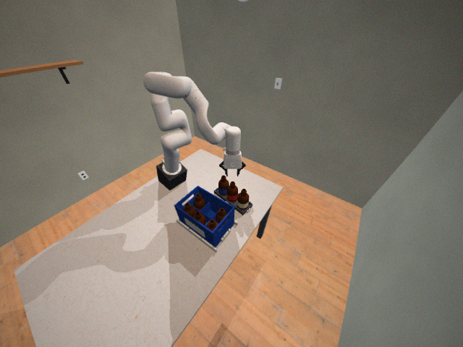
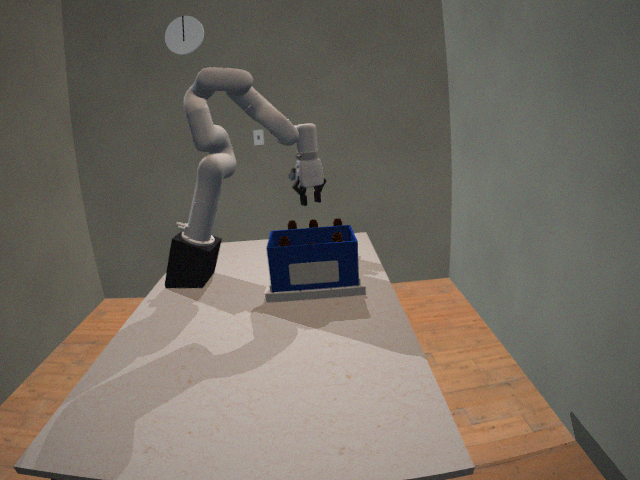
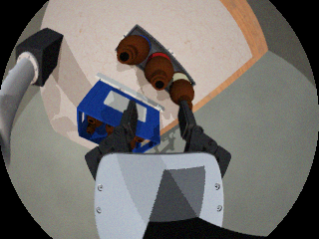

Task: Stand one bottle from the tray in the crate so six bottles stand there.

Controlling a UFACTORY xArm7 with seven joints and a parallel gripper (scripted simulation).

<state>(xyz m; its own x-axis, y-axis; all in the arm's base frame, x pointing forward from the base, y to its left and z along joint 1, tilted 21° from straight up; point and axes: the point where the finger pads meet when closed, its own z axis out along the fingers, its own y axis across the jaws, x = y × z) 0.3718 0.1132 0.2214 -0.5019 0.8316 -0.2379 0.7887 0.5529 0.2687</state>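
Right now the dark tray is 230 mm below my hand and 10 mm ahead of it. Also, from my hand: blue crate 250 mm to the right, 160 mm below, 30 mm behind.
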